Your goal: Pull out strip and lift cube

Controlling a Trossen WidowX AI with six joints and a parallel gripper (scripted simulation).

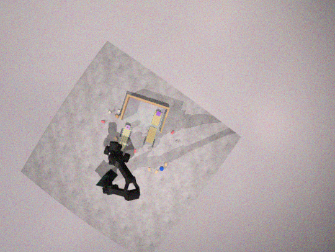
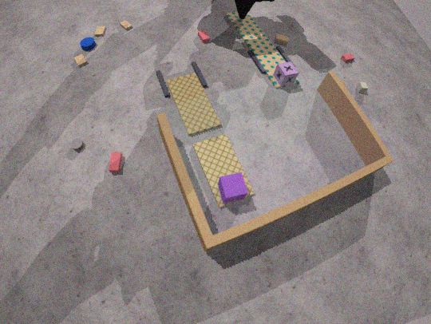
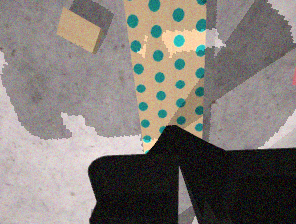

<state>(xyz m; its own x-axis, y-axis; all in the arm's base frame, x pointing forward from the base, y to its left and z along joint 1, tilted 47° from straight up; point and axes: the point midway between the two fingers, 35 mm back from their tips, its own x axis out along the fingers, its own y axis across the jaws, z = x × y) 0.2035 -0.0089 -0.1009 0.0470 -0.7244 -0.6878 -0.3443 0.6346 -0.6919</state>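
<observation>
The teal-dotted strip lies 90 mm ahead of my gripper tip and 30 mm to the left of it. Round my gripper tip: grey disc (350 mm ahead, 280 mm to the right); labelled cube (190 mm ahead, 70 mm to the left, 20 mm above); blue cylinder (110 mm ahead, 320 mm to the right).
</observation>
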